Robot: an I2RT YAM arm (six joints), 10 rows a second.
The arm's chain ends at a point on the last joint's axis. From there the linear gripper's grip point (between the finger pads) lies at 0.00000 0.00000 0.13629 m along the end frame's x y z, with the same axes.
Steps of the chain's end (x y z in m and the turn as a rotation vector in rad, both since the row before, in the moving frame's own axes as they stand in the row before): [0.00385 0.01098 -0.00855 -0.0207 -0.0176 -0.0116]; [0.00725 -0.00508 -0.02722 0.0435 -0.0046 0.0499]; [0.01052 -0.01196 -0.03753 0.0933 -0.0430 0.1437]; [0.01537 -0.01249 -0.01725 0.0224 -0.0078 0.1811]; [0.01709 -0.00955 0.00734 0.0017 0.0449 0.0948]
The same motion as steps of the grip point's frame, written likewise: [0.00147 0.01381 -0.00860 -0.0207 -0.0176 -0.0116]; [0.00677 -0.01102 -0.02735 0.0435 -0.0046 0.0499]; [0.00560 -0.02503 -0.03825 0.0933 -0.0430 0.1437]; [0.01459 -0.01562 -0.01729 0.0224 -0.0078 0.1811]; [0.02321 -0.00949 0.00720 0.0017 0.0449 0.0948]
